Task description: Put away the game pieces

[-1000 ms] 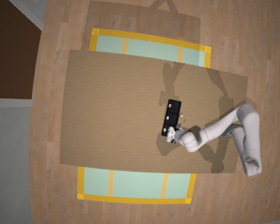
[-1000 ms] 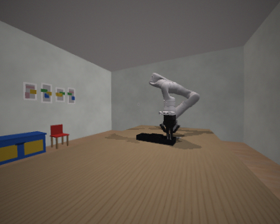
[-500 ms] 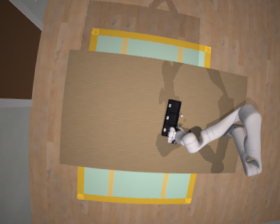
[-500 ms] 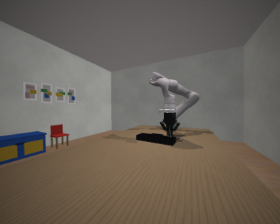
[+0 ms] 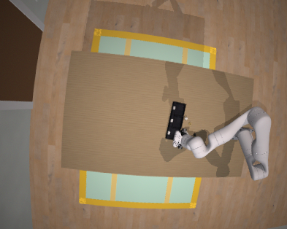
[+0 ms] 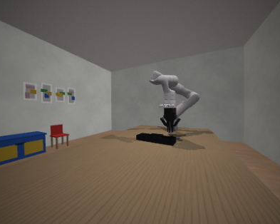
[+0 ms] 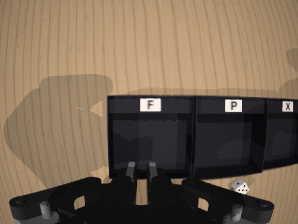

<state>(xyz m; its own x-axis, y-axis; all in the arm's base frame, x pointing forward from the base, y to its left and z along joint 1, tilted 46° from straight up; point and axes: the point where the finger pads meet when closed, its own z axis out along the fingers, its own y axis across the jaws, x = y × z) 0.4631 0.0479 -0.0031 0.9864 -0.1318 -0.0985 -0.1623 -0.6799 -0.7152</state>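
My gripper is now 12 cm to the left of the white die, 7 cm past it and 7 cm above it. From my hand the other things lie so: grey screw (10 cm behind, 7 cm below, 4 cm to the left); then joined black bins (9 cm to the right, 6 cm below, 1 cm ahead); then white domino (7 cm below, 7 cm behind, 1 cm to the right).
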